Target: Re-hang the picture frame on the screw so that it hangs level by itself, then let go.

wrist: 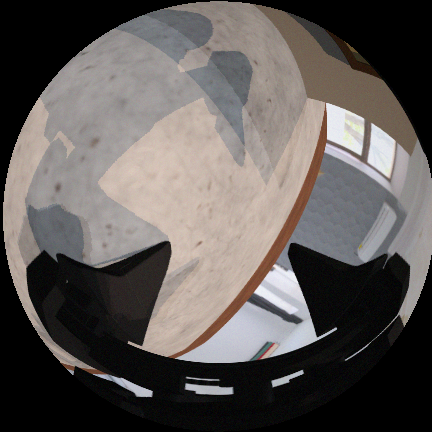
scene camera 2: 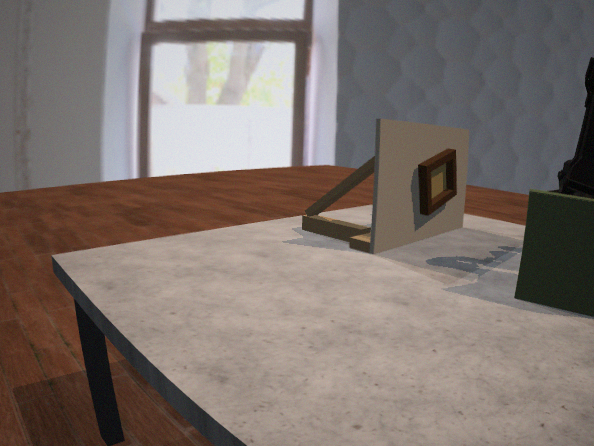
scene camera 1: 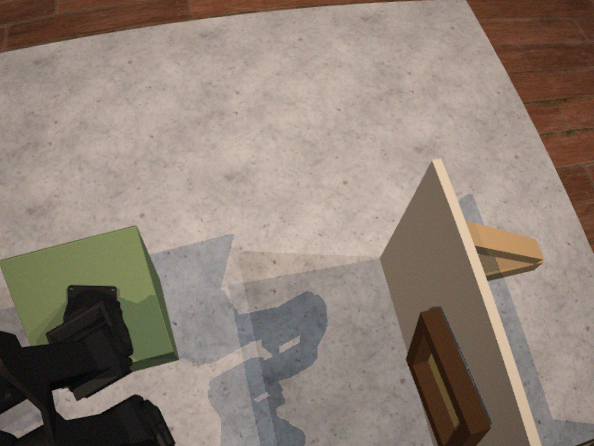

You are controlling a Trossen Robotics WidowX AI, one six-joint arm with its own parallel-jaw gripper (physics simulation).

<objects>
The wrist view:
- gripper: 232, 249
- upright beige board: 326, 77
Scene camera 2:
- dark brown picture frame: 437, 176
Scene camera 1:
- dark brown picture frame: 444, 384
</objects>
